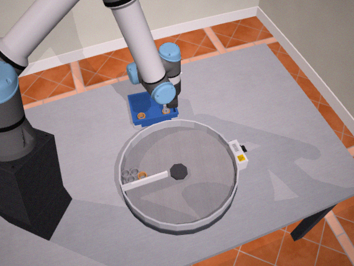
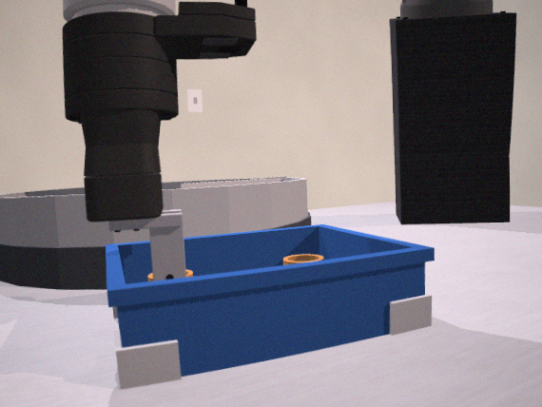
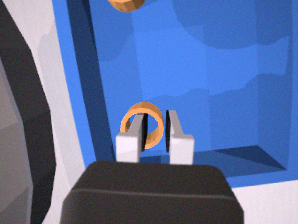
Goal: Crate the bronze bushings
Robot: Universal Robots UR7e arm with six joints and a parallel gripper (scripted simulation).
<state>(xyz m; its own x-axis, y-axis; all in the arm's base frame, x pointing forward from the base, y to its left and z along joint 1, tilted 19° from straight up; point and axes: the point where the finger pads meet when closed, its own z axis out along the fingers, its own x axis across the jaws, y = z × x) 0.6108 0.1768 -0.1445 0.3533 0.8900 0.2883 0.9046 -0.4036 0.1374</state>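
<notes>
Right now the blue crate is 50 mm behind my hand and 30 mm to the left of it. Also, from my hand: turning table: 90 mm behind, 300 mm to the right, 20 mm above.
</notes>
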